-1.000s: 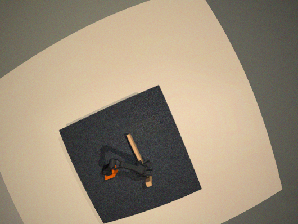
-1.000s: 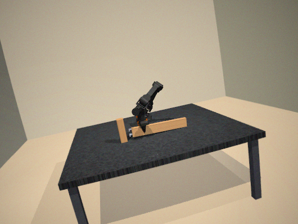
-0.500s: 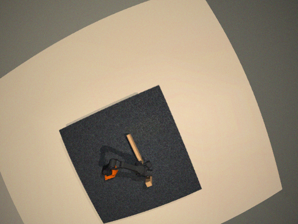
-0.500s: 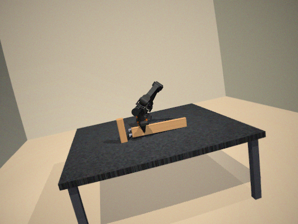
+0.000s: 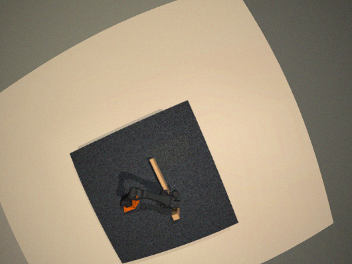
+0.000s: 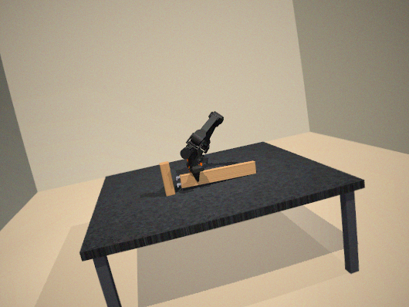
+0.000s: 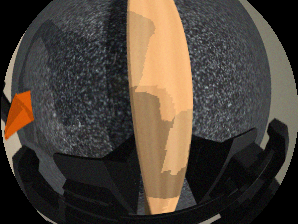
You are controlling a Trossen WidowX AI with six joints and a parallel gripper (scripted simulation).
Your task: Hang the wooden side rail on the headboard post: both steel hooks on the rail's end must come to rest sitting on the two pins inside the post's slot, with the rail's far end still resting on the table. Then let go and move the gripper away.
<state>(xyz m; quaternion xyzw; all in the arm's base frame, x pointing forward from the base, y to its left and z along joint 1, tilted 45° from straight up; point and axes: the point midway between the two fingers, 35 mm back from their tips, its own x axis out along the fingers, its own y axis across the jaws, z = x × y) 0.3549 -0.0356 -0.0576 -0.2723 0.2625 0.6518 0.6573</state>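
The headboard post lies 160 mm to the right of my gripper tip and 40 mm above it.
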